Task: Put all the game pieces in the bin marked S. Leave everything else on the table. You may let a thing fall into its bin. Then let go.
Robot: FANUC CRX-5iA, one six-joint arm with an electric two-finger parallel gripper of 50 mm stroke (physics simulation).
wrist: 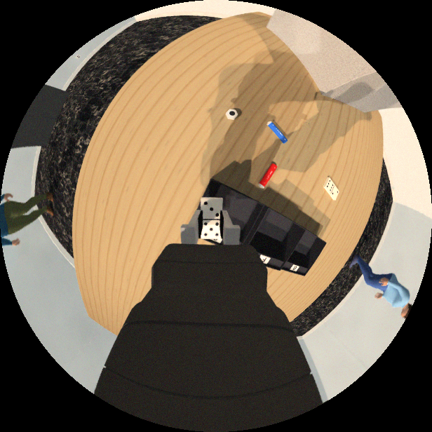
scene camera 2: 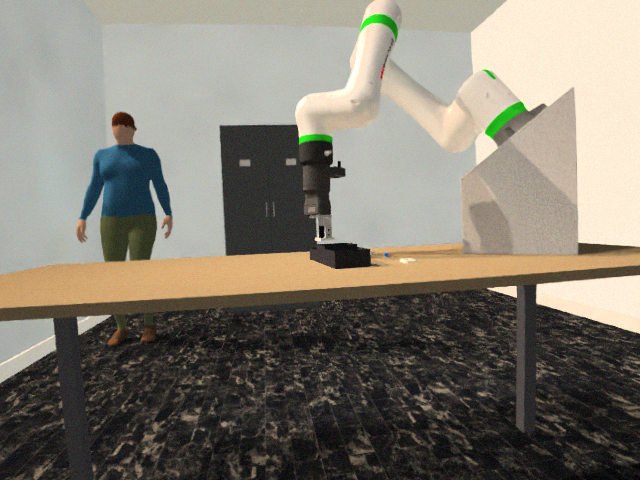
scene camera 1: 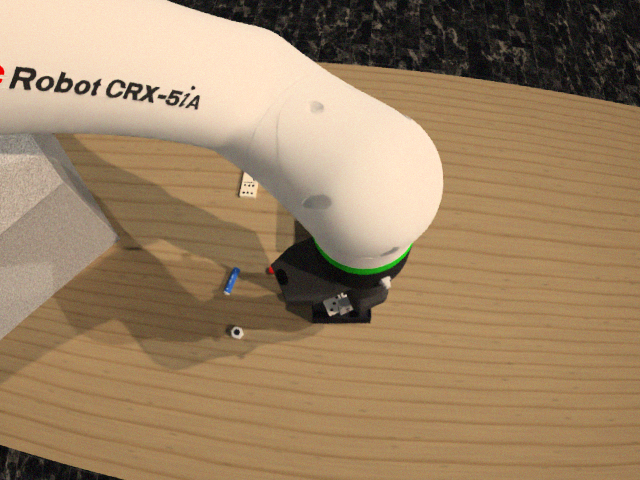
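Seen in the pictures: gripper, fingertip midpoint: [scene camera 2: 324, 238] [scene camera 1: 342, 300]; arm's base, origin of the base link: [scene camera 2: 523, 140].
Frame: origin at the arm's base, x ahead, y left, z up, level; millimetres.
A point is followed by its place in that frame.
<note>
My gripper [scene camera 1: 338, 304] @[x 586, y -47, z -257 mm] [scene camera 2: 325, 240] @[x 586, y -47, z -257 mm] [wrist: 210, 218] is shut on a white die with black pips [wrist: 211, 220]. It holds the die low over the end compartment of a black divided tray [scene camera 1: 341, 319] @[x 588, y -67, z -290 mm] [scene camera 2: 341, 256] @[x 580, y 186, z -288 mm] [wrist: 315, 259]. The S label is hidden in these views; two other labels show in the wrist view, on the middle and far compartments. A white domino with black pips [scene camera 1: 248, 187] @[x 410, y 131, z -308 mm] [scene camera 2: 407, 260] @[x 420, y 162, z -308 mm] [wrist: 331, 188] lies flat on the table, apart from the tray. In scene camera 1 the arm covers part of it.
A red battery [scene camera 1: 271, 270] @[x 474, y -4, z -305 mm] [wrist: 268, 175] lies near the tray, mostly hidden in scene camera 1. A blue battery [scene camera 1: 232, 280] @[x 418, y -28, z -306 mm] [scene camera 2: 386, 254] @[x 421, y -7, z -308 mm] [wrist: 277, 132] and a hex nut [scene camera 1: 236, 336] @[x 440, y -111, z -307 mm] [wrist: 228, 114] lie farther off. The grey robot base [scene camera 1: 56, 263] @[x 141, y -61, z -250 mm] [scene camera 2: 522, 206] @[x 91, y 117, z -192 mm] stands beyond them.
</note>
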